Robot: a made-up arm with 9 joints. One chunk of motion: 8 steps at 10 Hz.
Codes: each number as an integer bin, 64 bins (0 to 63) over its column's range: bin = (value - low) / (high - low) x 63, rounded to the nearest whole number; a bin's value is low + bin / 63 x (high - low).
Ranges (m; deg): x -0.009..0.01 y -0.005..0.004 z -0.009..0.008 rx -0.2..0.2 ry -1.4..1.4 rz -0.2..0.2
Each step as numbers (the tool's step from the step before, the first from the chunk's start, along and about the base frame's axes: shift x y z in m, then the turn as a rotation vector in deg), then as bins.
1 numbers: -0.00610 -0.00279 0.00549 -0.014 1.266 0.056
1 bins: 10 15 54 29 60 40
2 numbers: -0.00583 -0.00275 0.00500 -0.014 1.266 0.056
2 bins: 11 16 52 29 60 40
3 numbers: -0.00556 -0.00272 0.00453 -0.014 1.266 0.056
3 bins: 11 16 50 29 60 40
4 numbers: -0.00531 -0.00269 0.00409 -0.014 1.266 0.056
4 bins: 12 16 49 29 60 40
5 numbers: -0.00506 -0.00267 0.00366 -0.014 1.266 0.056
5 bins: 13 16 47 29 60 40
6 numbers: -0.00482 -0.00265 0.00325 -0.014 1.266 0.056
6 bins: 14 16 45 29 60 40
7 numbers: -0.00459 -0.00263 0.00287 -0.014 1.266 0.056
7 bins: 15 17 44 29 60 40
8 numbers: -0.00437 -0.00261 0.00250 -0.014 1.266 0.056
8 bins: 15 17 43 29 60 40
